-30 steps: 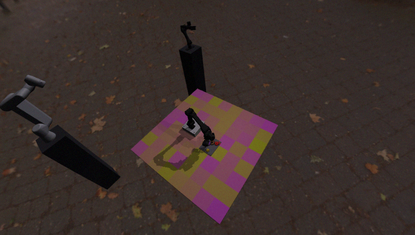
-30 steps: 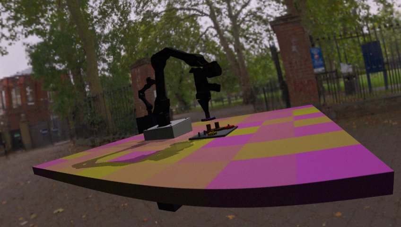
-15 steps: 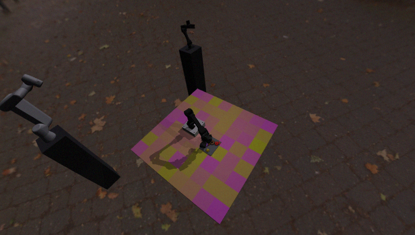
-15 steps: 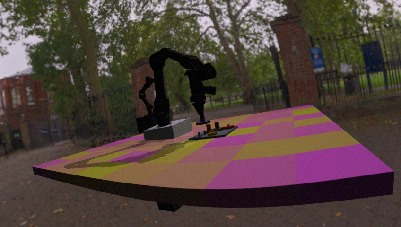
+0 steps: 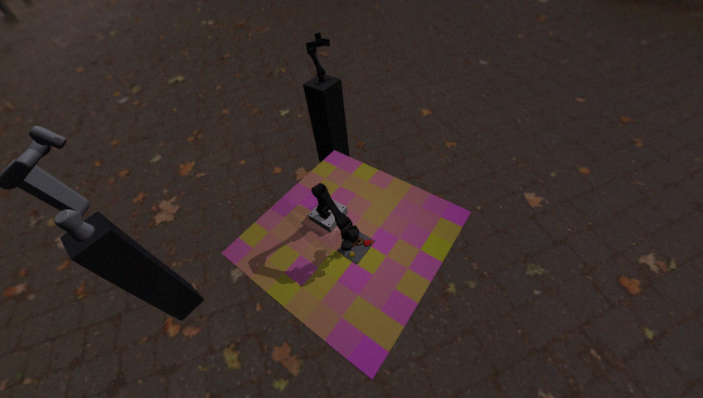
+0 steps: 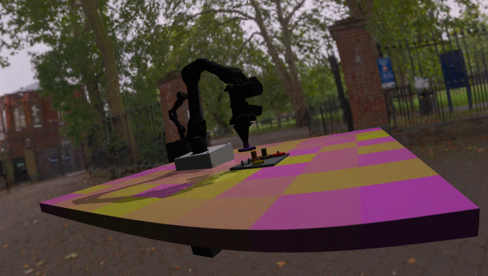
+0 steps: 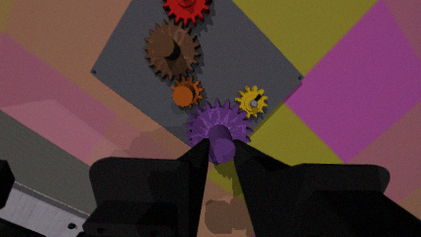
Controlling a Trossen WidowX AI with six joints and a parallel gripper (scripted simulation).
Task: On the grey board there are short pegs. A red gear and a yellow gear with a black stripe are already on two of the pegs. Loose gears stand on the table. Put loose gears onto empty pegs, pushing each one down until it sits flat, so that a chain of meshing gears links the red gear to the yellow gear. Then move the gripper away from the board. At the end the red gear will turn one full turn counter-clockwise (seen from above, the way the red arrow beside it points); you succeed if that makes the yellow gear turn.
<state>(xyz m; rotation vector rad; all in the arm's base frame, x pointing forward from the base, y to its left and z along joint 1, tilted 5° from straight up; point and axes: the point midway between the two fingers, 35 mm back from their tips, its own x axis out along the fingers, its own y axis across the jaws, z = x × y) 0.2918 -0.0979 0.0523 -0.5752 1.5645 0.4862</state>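
The purple gear lies 1 cm below my gripper tip. The rest, counted from my gripper tip: brown gear (3 cm ahead, 9 cm to the left, 6 cm below); then orange gear (5 cm to the left, 6 cm below); then red gear (8 cm ahead, 11 cm to the left, 7 cm below).
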